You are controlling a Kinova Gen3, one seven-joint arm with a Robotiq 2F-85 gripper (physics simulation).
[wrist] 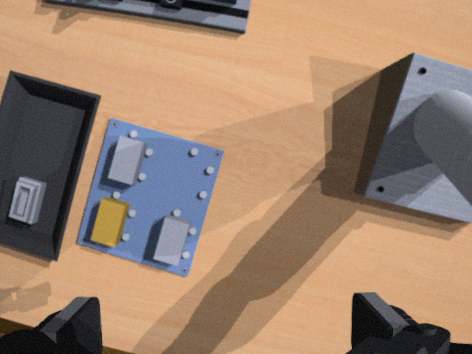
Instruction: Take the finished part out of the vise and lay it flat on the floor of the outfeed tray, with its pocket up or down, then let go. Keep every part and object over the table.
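Pixels of known places: gripper, between the fingertips: [226, 324]; arm's base, origin of its link: [447, 124].
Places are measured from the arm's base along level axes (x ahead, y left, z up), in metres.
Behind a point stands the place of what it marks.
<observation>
A black rectangular tray [75, 172] {x 0.490, y 0.090, z -0.061 m} lies at the left, cut off by the view's left edge. A small light grey part [24, 200] {x 0.567, y 0.134, z -0.068 m} with stepped rectangular outlines around a recess lies inside it, near its lower end; the recess seems to face up. Part of a dark grey metal device [215, 24] {x 0.309, y -0.128, z -0.081 m}, perhaps the vise, shows at the top edge; its jaws and anything in them are out of view. My gripper [226, 324] {x 0.281, y 0.113, z 0.430 m} is open and empty, its fingers wide apart at the bottom of the view, above the table and below the tray and device in the picture.
A blue plate [167, 185] {x 0.365, y 0.103, z -0.092 m} with several pegs stands right of the tray. It bears two grey blocks [127, 160] {x 0.417, y 0.070, z -0.056 m} [171, 241] {x 0.352, y 0.177, z -0.056 m} and a yellow block [110, 222] {x 0.437, y 0.156, z -0.057 m}. A large grey metal block [395, 165] {x 0.060, y 0.057, z -0.025 m} with a rounded grey body on it stands at the right. The table's edge shows at bottom left.
</observation>
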